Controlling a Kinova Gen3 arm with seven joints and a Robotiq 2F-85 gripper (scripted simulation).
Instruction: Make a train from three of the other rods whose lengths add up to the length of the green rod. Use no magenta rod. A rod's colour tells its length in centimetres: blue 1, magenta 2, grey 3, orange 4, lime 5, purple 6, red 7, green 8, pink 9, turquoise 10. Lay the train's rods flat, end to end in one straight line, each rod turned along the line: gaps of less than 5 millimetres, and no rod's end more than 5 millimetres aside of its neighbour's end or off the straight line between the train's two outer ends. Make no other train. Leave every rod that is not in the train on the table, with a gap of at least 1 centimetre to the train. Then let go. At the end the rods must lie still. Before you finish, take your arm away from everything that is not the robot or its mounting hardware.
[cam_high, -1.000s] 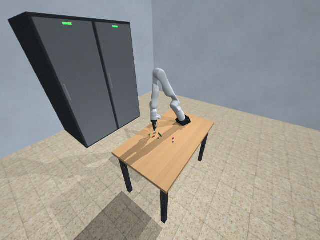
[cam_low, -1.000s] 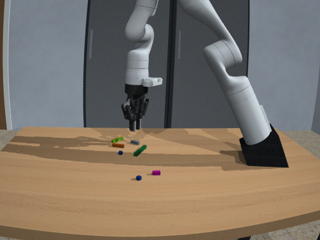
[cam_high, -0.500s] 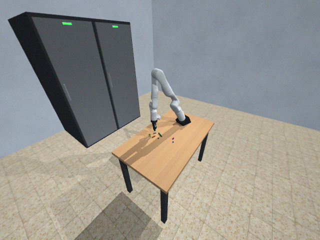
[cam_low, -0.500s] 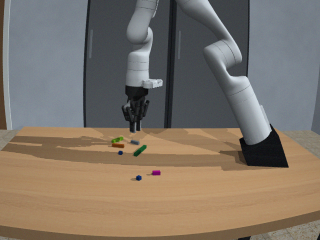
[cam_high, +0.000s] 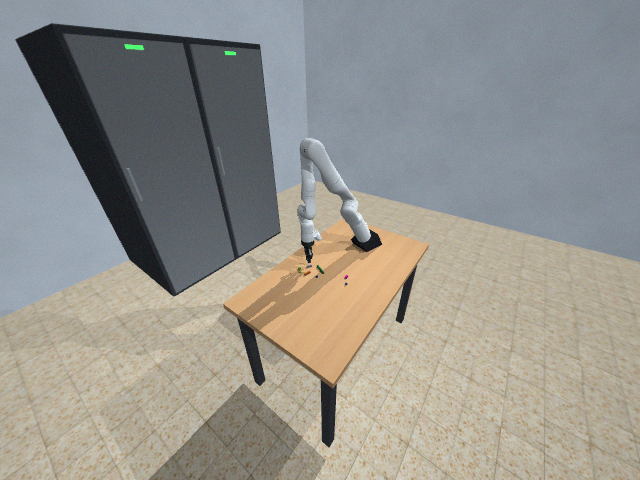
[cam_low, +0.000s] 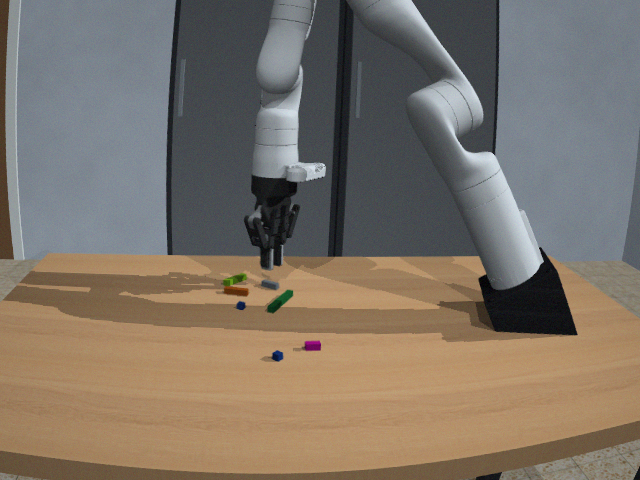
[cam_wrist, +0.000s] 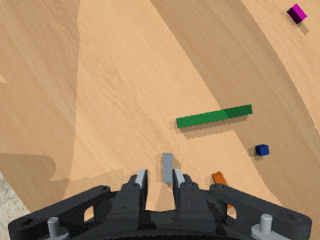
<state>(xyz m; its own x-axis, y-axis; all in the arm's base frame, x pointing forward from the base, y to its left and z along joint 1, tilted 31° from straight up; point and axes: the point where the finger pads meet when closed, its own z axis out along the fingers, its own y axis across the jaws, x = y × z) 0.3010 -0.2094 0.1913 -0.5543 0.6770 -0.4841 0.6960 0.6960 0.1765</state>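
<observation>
Now: the grey rod 5 cm below my hand and 1 cm to the left of it. Round my hand: orange rod (7 cm ahead, 5 cm below, 2 cm to the left); then green rod (8 cm to the left, 5 cm below, 1 cm ahead); then lime rod (6 cm ahead, 5 cm below, 3 cm to the right).
</observation>
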